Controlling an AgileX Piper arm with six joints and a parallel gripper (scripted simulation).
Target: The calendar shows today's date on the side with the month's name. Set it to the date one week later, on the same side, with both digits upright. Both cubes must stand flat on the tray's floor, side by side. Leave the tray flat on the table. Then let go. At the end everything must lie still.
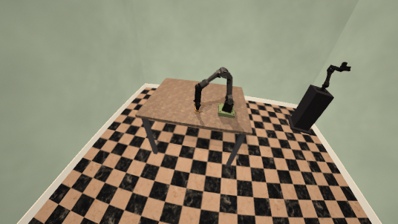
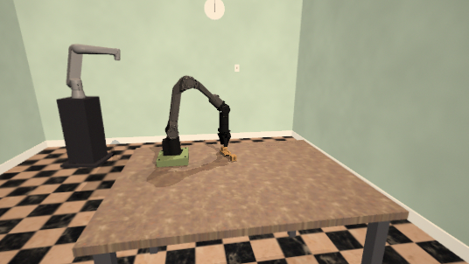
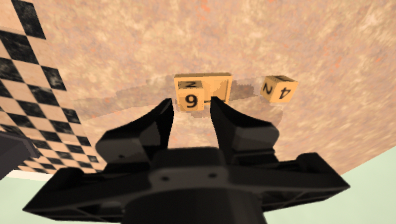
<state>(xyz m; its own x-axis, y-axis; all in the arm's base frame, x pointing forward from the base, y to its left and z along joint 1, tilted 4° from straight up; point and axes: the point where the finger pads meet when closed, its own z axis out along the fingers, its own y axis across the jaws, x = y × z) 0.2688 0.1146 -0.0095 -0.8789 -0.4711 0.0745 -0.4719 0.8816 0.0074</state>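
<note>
The orange tray is 1 cm ahead of my hand, 1 cm to the right of it and 4 cm below it.
</note>
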